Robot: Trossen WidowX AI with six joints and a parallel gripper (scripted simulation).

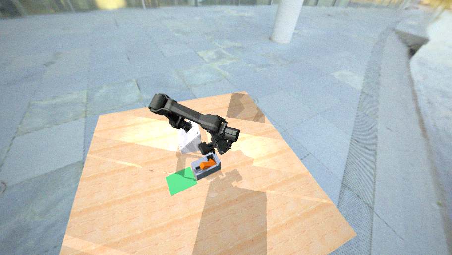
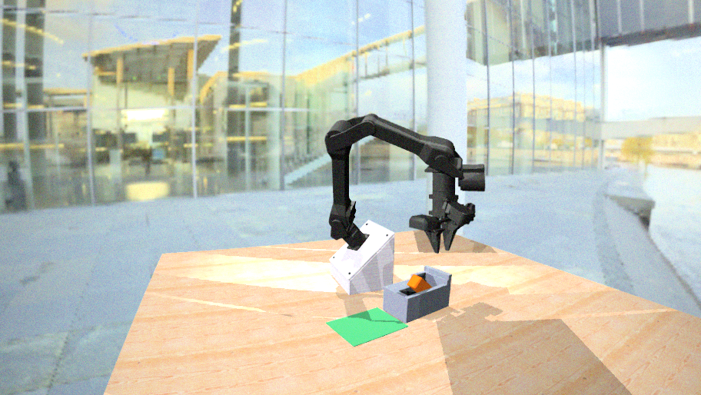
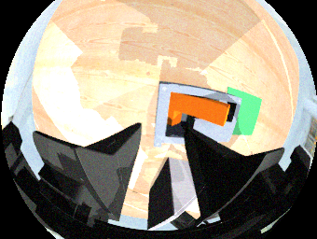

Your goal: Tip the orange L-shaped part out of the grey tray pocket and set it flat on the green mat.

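The orange L-shaped part lies 1 cm behind my gripper tip, 5 cm to the right of it and 10 cm below it. Also, from my gripper tip: green mat 22 cm to the right, 16 cm below.
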